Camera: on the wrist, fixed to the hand. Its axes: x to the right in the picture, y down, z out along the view.
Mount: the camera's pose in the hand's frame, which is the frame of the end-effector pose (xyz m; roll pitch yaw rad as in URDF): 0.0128 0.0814 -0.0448 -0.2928 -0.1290 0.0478
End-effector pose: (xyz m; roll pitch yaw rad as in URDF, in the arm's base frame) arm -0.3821 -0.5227 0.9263 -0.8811 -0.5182 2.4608
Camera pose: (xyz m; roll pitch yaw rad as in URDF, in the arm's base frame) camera -0.4367 -0.5006 0.8533 -1.2495 -0.5586 2.6140
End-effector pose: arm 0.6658 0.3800 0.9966 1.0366 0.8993 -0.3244
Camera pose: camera 0.7339 0.4415 1.0160 0.6547 0.7886 -0.4476
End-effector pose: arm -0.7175 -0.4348 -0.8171 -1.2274 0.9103 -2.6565
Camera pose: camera -0.6673 -0.3916 -0.8835 -1.3421 0.8995 -2.4343
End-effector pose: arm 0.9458 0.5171 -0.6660 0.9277 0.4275 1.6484
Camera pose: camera 0.8593 0.5380 -0.6365 0.6096 0.3110 1.5700
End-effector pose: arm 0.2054 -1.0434 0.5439 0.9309 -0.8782 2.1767
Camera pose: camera 0.1481 -1.1092 0.5784 0.7514 -0.9893 2.0399
